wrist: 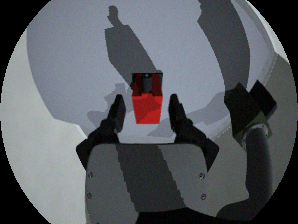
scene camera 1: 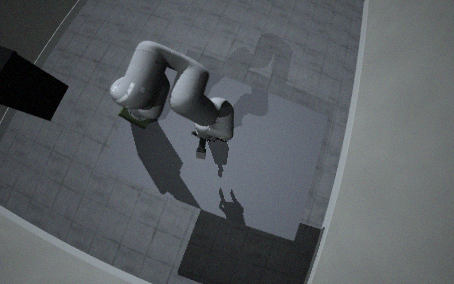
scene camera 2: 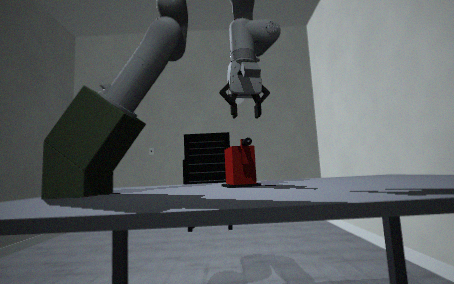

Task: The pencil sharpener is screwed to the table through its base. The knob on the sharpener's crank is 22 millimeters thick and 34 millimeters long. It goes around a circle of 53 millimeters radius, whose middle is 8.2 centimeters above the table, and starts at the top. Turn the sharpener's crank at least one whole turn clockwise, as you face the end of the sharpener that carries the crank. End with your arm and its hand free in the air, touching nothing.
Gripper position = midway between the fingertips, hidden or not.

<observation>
In view: the gripper [scene camera 2: 246, 117] and a red pencil sharpener [wrist: 147, 110].
The gripper shows as well in the wrist view [wrist: 146, 101].
</observation>
